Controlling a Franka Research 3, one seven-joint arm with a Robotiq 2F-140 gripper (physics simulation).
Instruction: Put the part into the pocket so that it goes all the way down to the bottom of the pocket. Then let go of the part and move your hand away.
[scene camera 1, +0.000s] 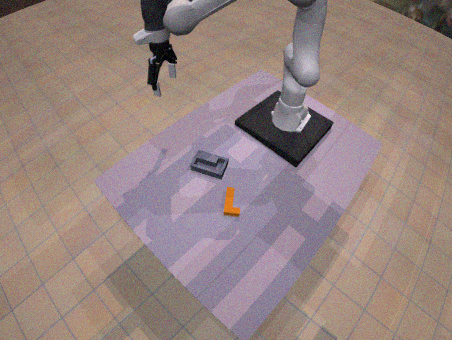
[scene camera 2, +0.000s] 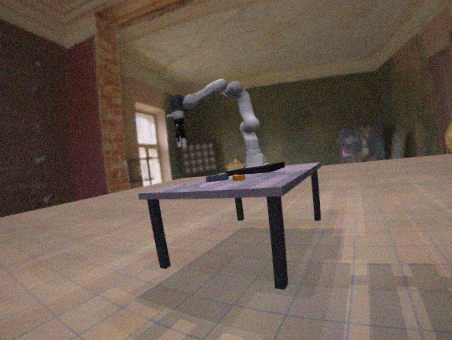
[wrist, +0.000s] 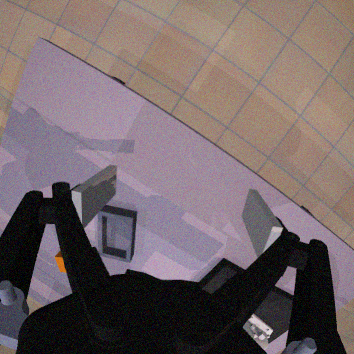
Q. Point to my gripper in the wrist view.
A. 179, 191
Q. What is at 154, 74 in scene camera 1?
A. My gripper.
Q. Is my gripper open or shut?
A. Open.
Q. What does my gripper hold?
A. Nothing.
